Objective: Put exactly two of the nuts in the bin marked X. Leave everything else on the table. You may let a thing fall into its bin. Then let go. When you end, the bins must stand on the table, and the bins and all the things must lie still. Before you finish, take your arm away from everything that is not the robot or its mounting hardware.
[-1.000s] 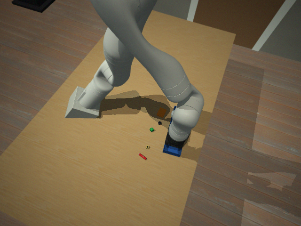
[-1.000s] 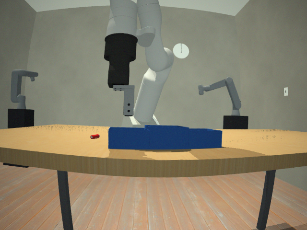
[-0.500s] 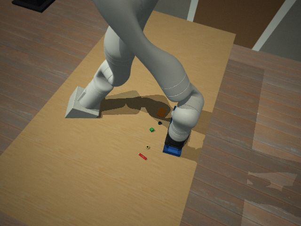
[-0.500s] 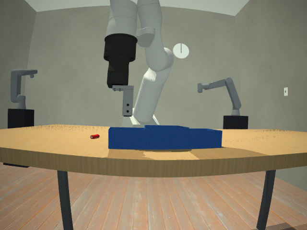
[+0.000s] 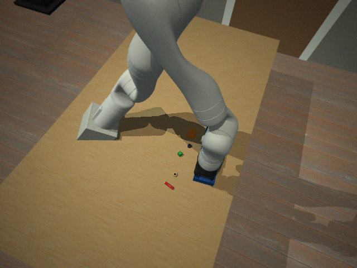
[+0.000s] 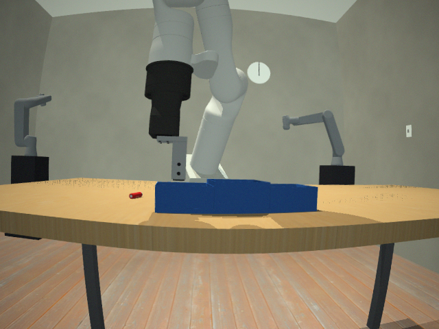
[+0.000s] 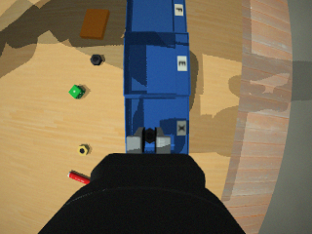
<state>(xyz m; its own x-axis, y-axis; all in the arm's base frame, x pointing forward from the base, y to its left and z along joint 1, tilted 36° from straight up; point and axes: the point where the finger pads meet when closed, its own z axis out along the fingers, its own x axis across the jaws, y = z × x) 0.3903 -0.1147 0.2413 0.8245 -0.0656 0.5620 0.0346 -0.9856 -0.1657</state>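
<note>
Now: hand 12 cm past the green block, 5 cm to the right of it and 6 cm above it. From my hand the other things lie so: yellow nut 11 cm behind, 4 cm to the right, 6 cm below; then red cylinder 11 cm behind, 9 cm to the right, 6 cm below; then row of blue bins 9 cm to the left, 4 cm below.
</note>
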